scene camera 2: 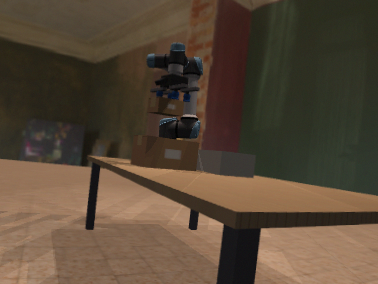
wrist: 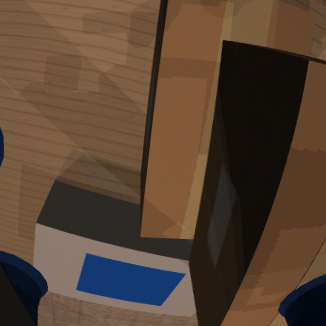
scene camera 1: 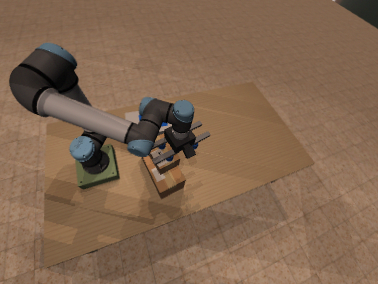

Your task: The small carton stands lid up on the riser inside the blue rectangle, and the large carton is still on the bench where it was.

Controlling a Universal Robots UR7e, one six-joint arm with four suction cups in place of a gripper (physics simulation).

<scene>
My suction head carries a small carton; nothing else touches it. A large carton rests on the table. A grey riser rests on the table.
</scene>
